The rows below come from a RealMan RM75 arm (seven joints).
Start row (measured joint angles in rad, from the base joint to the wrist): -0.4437 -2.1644 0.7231 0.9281 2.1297 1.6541 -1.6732
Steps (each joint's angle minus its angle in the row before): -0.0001 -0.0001 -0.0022 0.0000 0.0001 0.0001 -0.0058; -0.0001 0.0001 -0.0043 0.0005 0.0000 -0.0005 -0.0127; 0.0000 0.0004 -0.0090 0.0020 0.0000 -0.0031 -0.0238; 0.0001 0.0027 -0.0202 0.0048 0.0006 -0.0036 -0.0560; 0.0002 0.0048 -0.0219 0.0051 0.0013 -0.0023 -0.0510; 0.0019 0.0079 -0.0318 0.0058 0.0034 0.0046 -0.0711; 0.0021 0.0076 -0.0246 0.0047 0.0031 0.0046 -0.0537
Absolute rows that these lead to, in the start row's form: -0.4438 -2.1645 0.7209 0.9281 2.1298 1.6542 -1.6790; -0.4439 -2.1644 0.7166 0.9286 2.1298 1.6537 -1.6917; -0.4439 -2.1640 0.7076 0.9306 2.1298 1.6506 -1.7155; -0.4438 -2.1613 0.6874 0.9354 2.1304 1.6470 -1.7715; -0.4436 -2.1565 0.6655 0.9405 2.1317 1.6447 -1.8225; -0.4417 -2.1486 0.6337 0.9463 2.1351 1.6493 -1.8936; -0.4396 -2.1410 0.6091 0.9510 2.1382 1.6539 -1.9473
